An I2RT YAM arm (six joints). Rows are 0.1 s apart.
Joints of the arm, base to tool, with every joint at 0 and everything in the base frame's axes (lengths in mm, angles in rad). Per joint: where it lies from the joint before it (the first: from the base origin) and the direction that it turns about. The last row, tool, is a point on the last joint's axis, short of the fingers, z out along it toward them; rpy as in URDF.
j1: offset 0 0 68 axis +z
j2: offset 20 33.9 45.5 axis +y
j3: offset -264 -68.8 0 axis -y
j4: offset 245 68.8 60 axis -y
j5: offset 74 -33.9 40.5 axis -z
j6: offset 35.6 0 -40.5 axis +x
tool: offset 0 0 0 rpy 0 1.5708 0
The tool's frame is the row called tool.
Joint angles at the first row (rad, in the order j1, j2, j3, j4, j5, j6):
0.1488, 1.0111, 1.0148, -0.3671, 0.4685, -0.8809
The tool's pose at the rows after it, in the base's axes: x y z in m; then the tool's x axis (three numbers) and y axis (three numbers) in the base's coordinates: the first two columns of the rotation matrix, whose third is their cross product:
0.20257 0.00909 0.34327 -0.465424 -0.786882 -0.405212 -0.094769 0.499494 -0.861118
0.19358 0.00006 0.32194 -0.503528 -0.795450 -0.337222 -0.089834 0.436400 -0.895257
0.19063 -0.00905 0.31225 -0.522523 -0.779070 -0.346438 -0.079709 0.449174 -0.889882
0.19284 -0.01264 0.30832 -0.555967 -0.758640 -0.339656 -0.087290 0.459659 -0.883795
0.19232 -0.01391 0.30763 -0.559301 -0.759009 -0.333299 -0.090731 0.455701 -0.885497
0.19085 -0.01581 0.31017 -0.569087 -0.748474 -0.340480 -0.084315 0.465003 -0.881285
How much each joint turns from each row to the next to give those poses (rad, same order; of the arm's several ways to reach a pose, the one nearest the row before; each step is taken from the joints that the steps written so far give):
-0.0211, -0.1018, -0.1130, 0.0190, 0.0225, -0.0767
-0.0357, -0.0590, -0.1113, 0.0655, 0.0298, -0.0774
-0.0514, -0.0208, -0.0439, 0.0223, -0.0298, 0.0024
-0.0174, 0.0163, 0.0016, -0.0178, 0.0106, 0.0162
-0.0070, -0.0021, -0.0027, -0.0013, -0.0029, -0.0069
-0.0099, -0.0031, 0.0112, -0.0190, -0.0003, 0.0111

